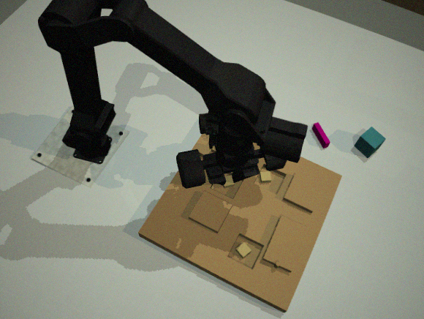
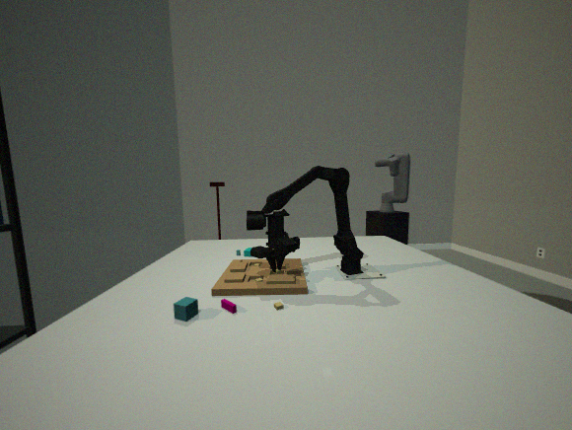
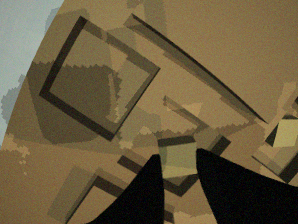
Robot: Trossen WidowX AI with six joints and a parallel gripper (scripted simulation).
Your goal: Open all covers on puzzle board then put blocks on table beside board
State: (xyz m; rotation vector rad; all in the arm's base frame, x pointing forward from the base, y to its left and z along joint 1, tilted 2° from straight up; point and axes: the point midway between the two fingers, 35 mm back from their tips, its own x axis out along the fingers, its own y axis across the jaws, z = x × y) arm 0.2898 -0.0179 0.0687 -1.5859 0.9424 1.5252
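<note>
Now: gripper tip 50 mm short of the tan puzzle board, 20 mm to the left of it and 10 mm above it. Round my gripper tip: orange block: 60 mm behind, 310 mm to the right, 20 mm below; then teal cube: 280 mm ahead, 170 mm to the left, 10 mm below; then magenta bar: 170 mm ahead, 170 mm to the left, 20 mm below.
</note>
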